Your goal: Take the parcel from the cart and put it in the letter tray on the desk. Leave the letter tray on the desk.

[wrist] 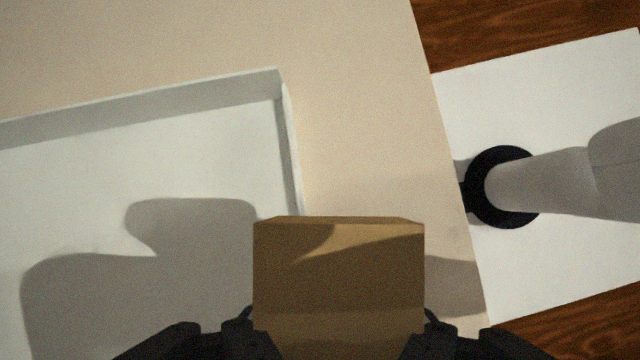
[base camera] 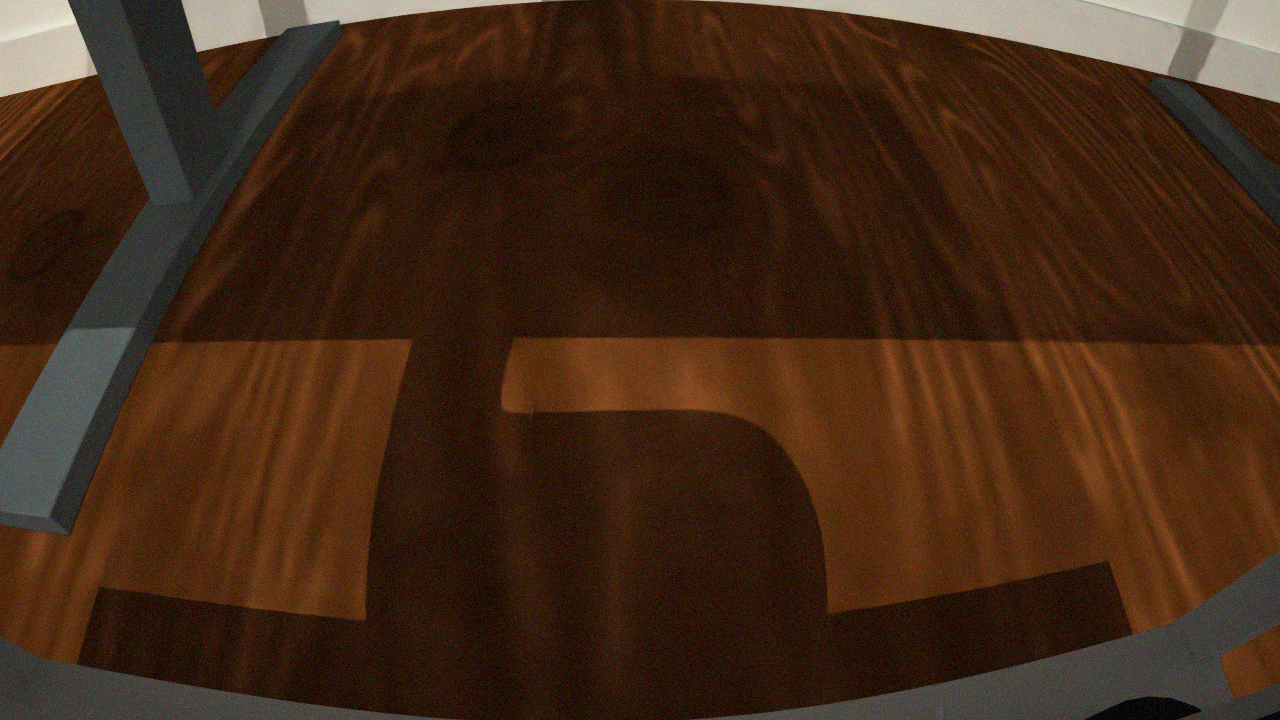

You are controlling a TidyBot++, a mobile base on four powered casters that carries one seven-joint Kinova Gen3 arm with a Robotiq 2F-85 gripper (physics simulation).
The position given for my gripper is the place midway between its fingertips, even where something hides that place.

my gripper: wrist 337, 315; not seen in the base camera view (out of frame)
brown cardboard parcel: wrist 317, 280; not seen in the base camera view (out of frame)
white letter tray: wrist 134, 212; not seen in the base camera view (out of frame)
